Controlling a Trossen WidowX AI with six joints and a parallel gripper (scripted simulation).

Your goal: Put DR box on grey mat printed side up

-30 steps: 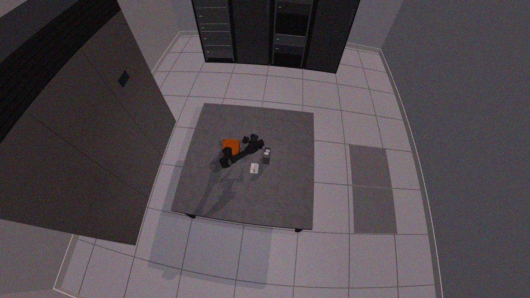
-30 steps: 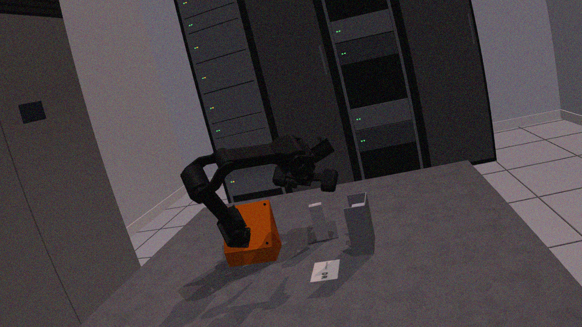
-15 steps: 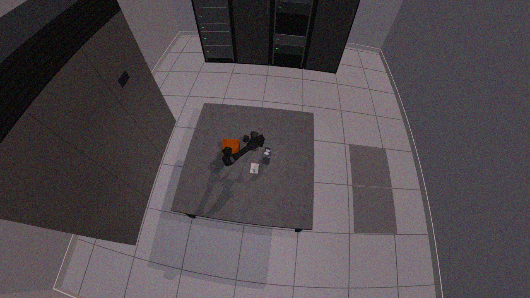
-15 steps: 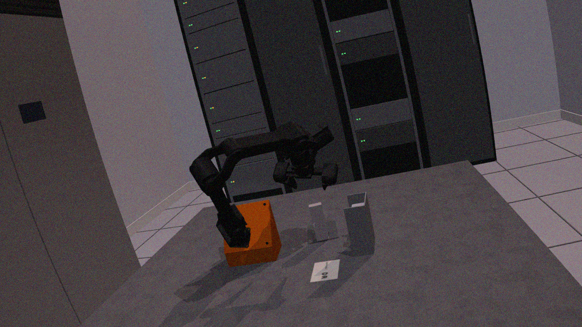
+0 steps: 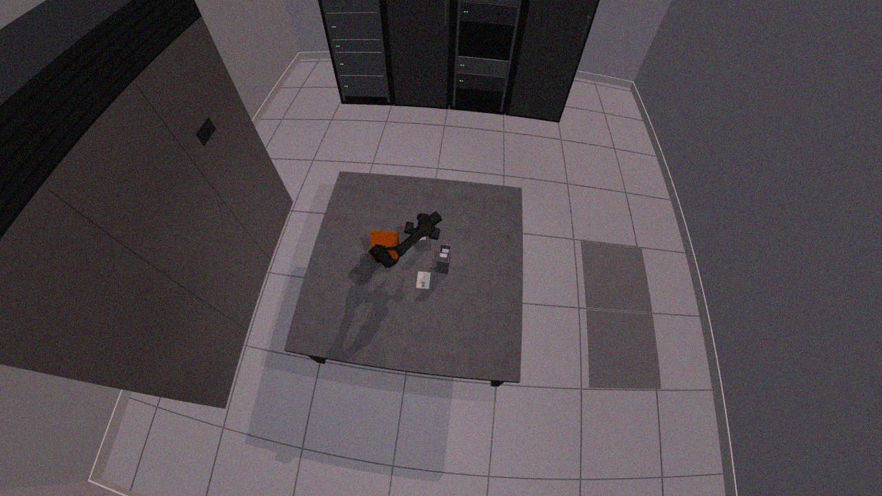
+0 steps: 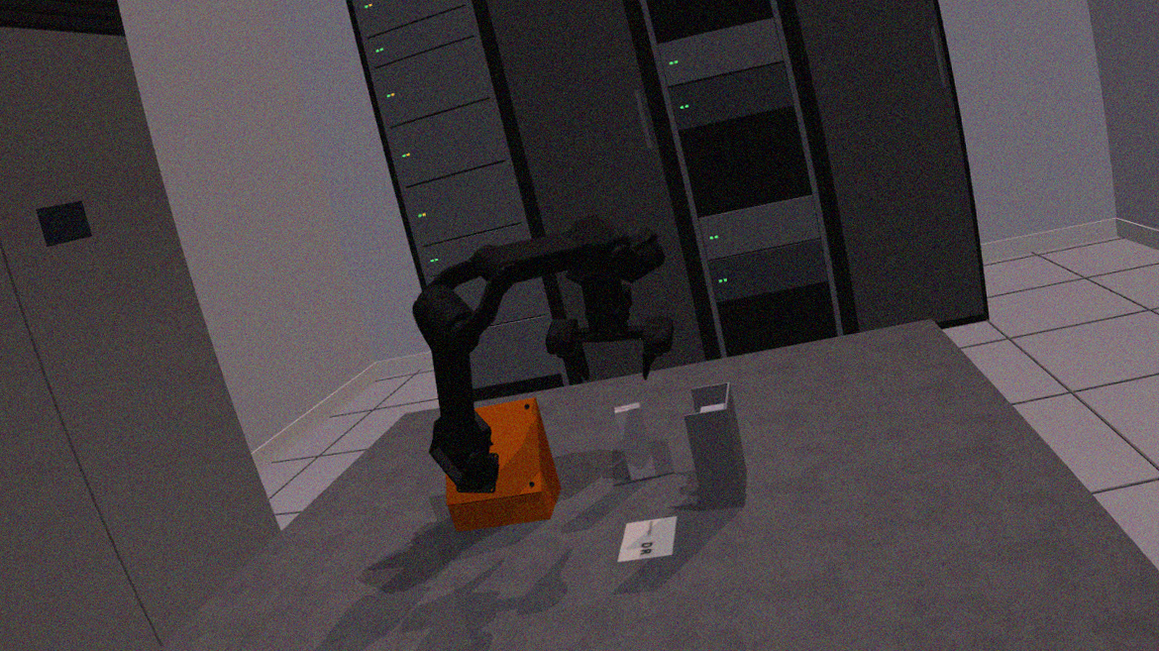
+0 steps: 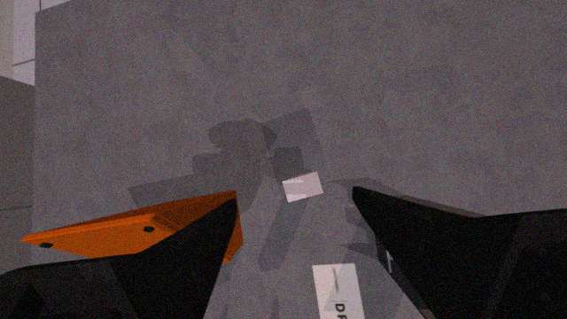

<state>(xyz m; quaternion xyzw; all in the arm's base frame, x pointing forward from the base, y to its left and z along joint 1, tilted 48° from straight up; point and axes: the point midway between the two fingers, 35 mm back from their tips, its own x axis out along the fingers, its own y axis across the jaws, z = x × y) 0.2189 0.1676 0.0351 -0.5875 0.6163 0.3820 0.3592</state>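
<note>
Now: the white box 1 cm to the left of my gripper tip and 11 cm below it. Round my gripper tip: grey mat 1 cm behind, 6 cm to the left, 17 cm below.
</note>
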